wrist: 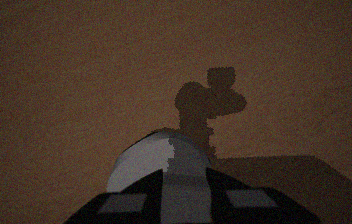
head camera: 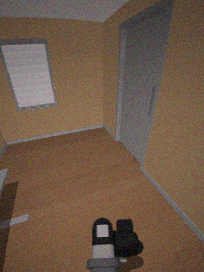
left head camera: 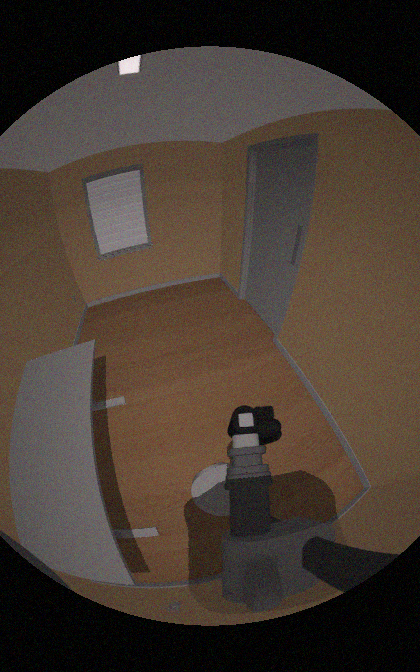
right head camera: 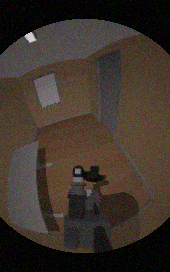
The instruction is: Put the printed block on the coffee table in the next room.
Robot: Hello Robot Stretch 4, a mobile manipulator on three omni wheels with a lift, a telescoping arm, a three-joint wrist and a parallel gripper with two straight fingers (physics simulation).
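Seen in the pictures: gripper, fingertip midpoint: (wrist: 184, 184); robot's base, origin of the base link: (wrist: 164, 176) (left head camera: 220, 487) (right head camera: 88, 198).
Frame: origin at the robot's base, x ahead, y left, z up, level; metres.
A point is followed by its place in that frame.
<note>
In the wrist view, the printed block (wrist: 185, 202) @(x 0.225, y -0.087, z 0.850 m) is a plain grey piece between the two black fingers. My gripper (wrist: 184, 184) @(x 0.227, y -0.087, z 0.821 m) is shut on it, high above the wooden floor. The black wrist (head camera: 125, 239) @(x 0.215, y -0.071, z 1.076 m) (left head camera: 255, 425) @(x 0.200, y -0.020, z 1.161 m) (right head camera: 90, 174) @(x 0.217, y -0.064, z 1.076 m) shows from above in the head views, where the fingers and the block are hidden or too small to tell. A coffee table that I can name with certainty does not show.
A grey door (head camera: 142, 80) @(x 1.916, y -0.647, z 1.362 m) (left head camera: 277, 225) @(x 1.966, y -0.630, z 1.229 m) (right head camera: 108, 90) @(x 2.007, y -0.615, z 1.198 m) with a vertical handle stands in the right wall, apparently closed. A long pale table (left head camera: 55, 450) @(x 0.067, y 0.894, z 0.693 m) (right head camera: 22, 185) @(x 0.007, y 0.887, z 0.693 m) stands along the left. A window (head camera: 30, 75) @(x 2.678, y 1.364, z 1.440 m) (left head camera: 118, 212) @(x 2.684, y 1.347, z 1.390 m) is in the far wall.
</note>
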